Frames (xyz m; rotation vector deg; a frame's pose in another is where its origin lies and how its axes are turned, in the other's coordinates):
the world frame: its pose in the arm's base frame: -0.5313 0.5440 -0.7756 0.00 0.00 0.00
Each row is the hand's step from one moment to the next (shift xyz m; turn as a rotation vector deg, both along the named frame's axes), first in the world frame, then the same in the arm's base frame.
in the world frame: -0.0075 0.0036 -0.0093 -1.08 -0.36 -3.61
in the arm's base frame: -0.0075 0.0036 -0.0093 -1.08 -0.36 -3.61
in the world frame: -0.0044 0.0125 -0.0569 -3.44 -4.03 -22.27
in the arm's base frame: -0.0044 0.0125 -0.0569 -3.44 -4.03 -22.27
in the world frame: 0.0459 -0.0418 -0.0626 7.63 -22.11 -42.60
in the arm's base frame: 0.0459 -0.0418 -0.0626 7.63 -22.11 -42.60
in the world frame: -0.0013 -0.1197 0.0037 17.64 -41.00 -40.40
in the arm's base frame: -0.0013 -0.1197 0.0037 17.64 -41.00 -40.40
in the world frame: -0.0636 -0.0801 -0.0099 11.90 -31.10 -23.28
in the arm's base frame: -0.0636 -0.0801 -0.0099 11.90 -31.10 -23.28
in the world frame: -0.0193 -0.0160 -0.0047 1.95 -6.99 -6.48
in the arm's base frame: -0.0193 -0.0160 -0.0047 1.95 -6.99 -6.48
